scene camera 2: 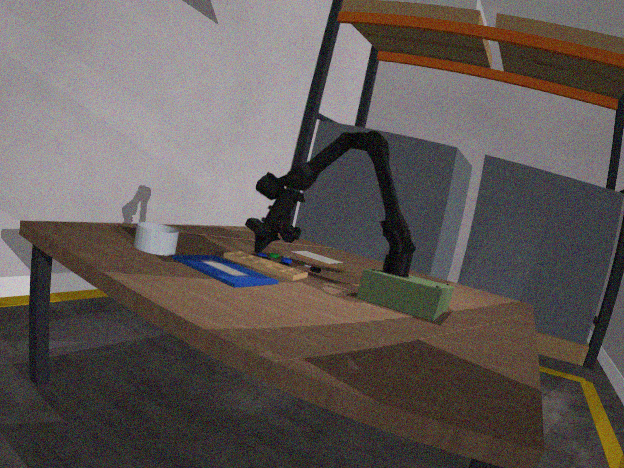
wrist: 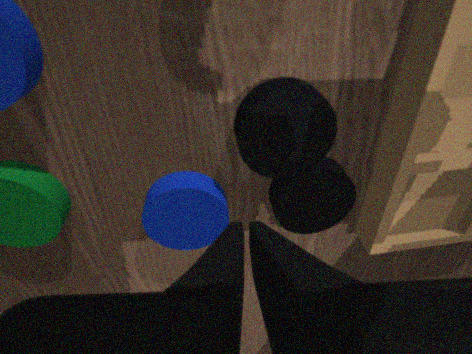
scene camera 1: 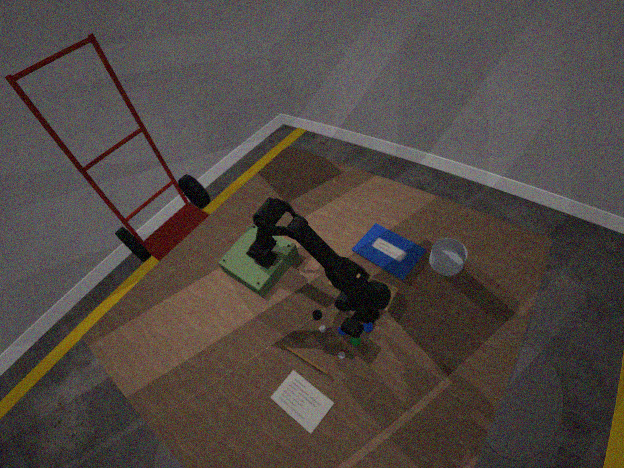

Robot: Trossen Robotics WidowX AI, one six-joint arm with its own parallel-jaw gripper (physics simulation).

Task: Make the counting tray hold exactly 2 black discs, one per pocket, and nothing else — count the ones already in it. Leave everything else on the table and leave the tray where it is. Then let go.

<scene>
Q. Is my gripper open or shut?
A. Shut.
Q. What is my gripper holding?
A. Nothing.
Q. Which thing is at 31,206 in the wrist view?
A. A green disc.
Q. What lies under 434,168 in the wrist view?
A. A wooden counting tray.
</scene>
